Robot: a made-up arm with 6 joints.
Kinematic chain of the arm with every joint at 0, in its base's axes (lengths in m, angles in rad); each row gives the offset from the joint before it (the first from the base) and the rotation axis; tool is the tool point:
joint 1: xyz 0 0 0.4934 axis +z
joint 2: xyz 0 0 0 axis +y
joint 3: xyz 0 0 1.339 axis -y
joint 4: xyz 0 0 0 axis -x
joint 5: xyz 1.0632 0 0 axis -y
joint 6: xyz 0 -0.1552 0 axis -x
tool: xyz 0 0 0
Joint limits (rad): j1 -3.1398..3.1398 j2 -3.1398..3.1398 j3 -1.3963..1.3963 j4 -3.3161..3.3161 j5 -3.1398..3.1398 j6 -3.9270..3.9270
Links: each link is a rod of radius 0.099 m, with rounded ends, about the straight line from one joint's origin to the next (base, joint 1, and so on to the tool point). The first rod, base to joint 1, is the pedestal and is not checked.
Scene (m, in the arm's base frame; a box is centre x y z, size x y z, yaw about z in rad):
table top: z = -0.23
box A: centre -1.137 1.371 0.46 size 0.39 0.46 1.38 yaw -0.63
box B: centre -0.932 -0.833 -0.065 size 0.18 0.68 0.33 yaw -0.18
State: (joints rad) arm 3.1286 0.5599 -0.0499 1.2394 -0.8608 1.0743
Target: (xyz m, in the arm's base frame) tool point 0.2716 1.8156 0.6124
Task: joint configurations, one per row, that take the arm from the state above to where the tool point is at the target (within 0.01 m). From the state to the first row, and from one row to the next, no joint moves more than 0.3 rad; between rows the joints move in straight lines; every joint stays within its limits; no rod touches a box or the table.
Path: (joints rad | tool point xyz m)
1: 2.8649 0.4873 0.0504 1.3497 -0.9541 1.1395 | -1.5822 0.4847 1.3639
2: 2.6013 0.4147 0.1506 1.4601 -1.0474 1.2047 | -1.3685 0.8409 1.5903
3: 2.3376 0.3421 0.2509 1.5704 -1.1407 1.2699 | -1.0560 1.0962 1.8125
4: 2.0740 0.2695 0.3511 1.6807 -1.2340 1.3351 | -0.6918 1.2214 2.0245
5: 1.8103 0.1969 0.4514 1.7911 -1.3273 1.4004 | -0.3301 1.2090 2.2208
6: 1.5467 0.1243 0.5517 1.9014 -1.4206 1.4656 | -0.0245 1.0736 2.3964
7: 1.5175 0.3801 0.3752 1.6404 -1.2340 1.3351 | 0.0724 1.5591 1.8864
8: 1.4884 0.6358 0.1987 1.3793 -1.0474 1.2047 | 0.1795 1.8142 1.2587
9: 1.4593 0.8916 0.0222 1.1183 -0.8608 1.0743 | 0.2716 1.8156 0.6124

